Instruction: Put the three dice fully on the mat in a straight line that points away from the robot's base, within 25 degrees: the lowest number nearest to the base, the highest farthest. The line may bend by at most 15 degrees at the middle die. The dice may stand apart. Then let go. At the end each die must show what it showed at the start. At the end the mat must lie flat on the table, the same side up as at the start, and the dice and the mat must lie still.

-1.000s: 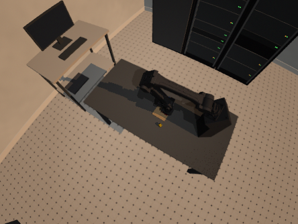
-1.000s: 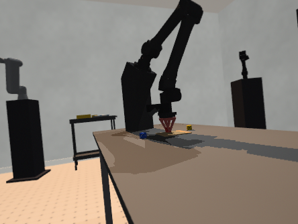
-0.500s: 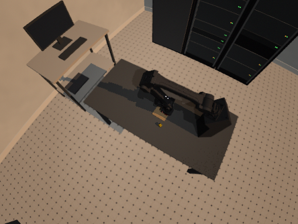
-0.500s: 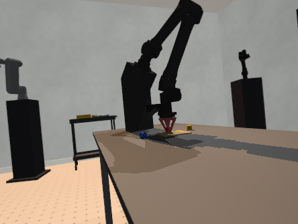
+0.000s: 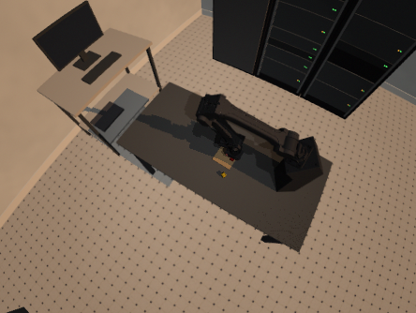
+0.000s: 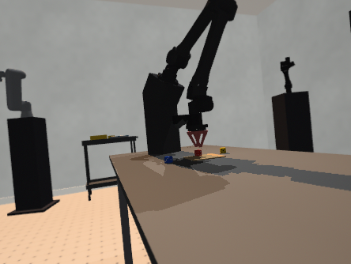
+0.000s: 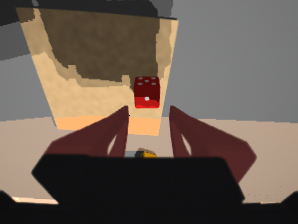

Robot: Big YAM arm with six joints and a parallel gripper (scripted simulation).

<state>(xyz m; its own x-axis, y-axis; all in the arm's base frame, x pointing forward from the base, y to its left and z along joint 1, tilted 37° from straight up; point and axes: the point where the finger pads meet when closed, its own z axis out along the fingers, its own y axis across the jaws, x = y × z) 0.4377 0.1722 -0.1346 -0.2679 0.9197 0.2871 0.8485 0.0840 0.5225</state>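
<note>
My gripper is now 30 mm above the red die. Round my hand: tan mat (50 mm ahead, 10 mm to the left, 50 mm below); blue die (100 mm ahead, 140 mm to the right, 40 mm below); yellow die (40 mm behind, 120 mm to the left, 40 mm below).
</note>
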